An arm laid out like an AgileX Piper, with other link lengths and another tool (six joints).
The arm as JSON. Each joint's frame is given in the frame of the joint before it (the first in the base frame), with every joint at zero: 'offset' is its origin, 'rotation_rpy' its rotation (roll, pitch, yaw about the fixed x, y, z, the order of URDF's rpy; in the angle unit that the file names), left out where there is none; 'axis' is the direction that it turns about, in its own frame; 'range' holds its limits. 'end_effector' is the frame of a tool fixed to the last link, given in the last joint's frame.
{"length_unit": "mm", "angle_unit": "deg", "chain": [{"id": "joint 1", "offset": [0.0, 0.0, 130.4], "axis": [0.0, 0.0, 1.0], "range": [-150.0, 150.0]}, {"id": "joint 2", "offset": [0.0, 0.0, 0.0], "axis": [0.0, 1.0, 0.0], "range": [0.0, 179.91]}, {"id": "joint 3", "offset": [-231.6, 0.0, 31.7], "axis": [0.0, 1.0, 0.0], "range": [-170.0, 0.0]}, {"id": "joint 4", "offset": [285.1, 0.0, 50.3], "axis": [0.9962, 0.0, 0.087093], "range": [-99.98, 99.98]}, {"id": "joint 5", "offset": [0.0, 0.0, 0.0], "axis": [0.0, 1.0, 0.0], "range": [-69.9, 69.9]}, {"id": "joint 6", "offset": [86.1, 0.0, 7.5], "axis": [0.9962, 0.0, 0.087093], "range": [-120.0, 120.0]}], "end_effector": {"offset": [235.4, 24.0, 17.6], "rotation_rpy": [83.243, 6.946, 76.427]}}
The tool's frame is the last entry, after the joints.
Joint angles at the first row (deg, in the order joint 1, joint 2, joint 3, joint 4, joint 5, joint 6):
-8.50, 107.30, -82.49, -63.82, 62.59, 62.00
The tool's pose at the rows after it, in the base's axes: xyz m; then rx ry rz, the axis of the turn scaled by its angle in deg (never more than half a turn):
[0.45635, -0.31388, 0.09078, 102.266, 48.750, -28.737]
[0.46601, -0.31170, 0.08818, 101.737, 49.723, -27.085]
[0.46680, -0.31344, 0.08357, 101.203, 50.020, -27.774]
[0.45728, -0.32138, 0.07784, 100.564, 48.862, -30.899]
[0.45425, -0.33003, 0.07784, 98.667, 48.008, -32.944]
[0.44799, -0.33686, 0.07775, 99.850, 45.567, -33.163]
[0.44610, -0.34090, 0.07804, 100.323, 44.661, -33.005]
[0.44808, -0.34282, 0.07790, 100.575, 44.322, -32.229]
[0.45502, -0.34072, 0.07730, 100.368, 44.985, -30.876]
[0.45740, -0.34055, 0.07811, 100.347, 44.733, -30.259]
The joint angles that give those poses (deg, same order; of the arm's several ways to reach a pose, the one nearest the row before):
-8.50, 107.30, -82.49, -65.34, 61.42, 62.73
-8.60, 107.69, -82.49, -65.73, 59.51, 62.96
-8.60, 108.66, -82.61, -66.49, 59.51, 63.36
-8.60, 110.26, -82.61, -68.15, 61.58, 64.82
-8.70, 111.68, -82.61, -70.86, 62.65, 66.32
-9.38, 111.89, -82.61, -70.99, 63.22, 68.19
-9.91, 111.89, -82.61, -71.07, 63.03, 68.81
-10.30, 111.89, -82.61, -71.21, 62.28, 69.32
-10.30, 111.89, -82.61, -71.40, 61.00, 69.43
-10.30, 111.89, -82.61, -71.66, 60.65, 69.96

